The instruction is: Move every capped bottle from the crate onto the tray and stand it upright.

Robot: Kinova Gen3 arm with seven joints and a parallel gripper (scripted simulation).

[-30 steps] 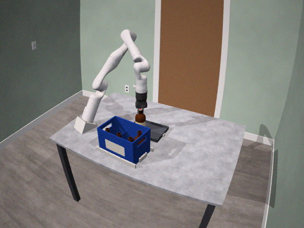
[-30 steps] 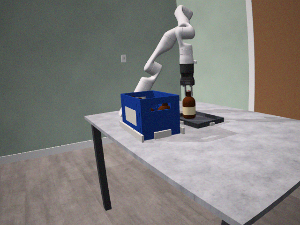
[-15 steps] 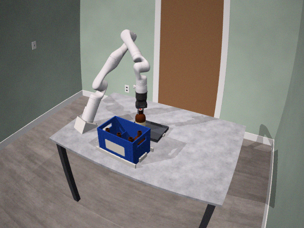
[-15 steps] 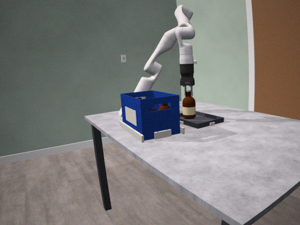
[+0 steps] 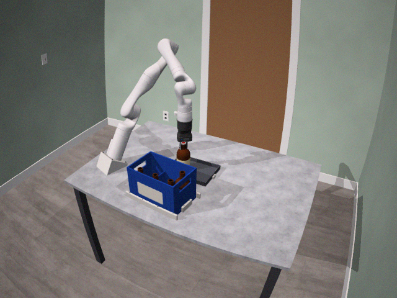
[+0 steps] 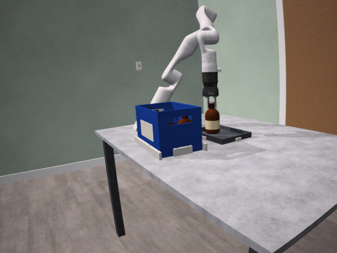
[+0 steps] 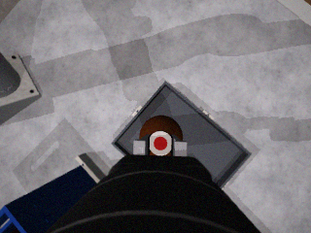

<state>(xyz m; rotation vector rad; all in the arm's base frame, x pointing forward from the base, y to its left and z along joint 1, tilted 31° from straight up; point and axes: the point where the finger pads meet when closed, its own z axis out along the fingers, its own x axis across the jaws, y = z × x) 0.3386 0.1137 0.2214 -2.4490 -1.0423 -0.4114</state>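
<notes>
Now: the brown capped bottle 60 mm below my hand. From my hand the other things lie so: open bottle 320 mm to the right, 80 mm ahead, 60 mm below; blue crate 270 mm to the right, 70 mm ahead, 60 mm below; dark tray 130 mm below, 50 mm ahead, 10 mm to the left.
</notes>
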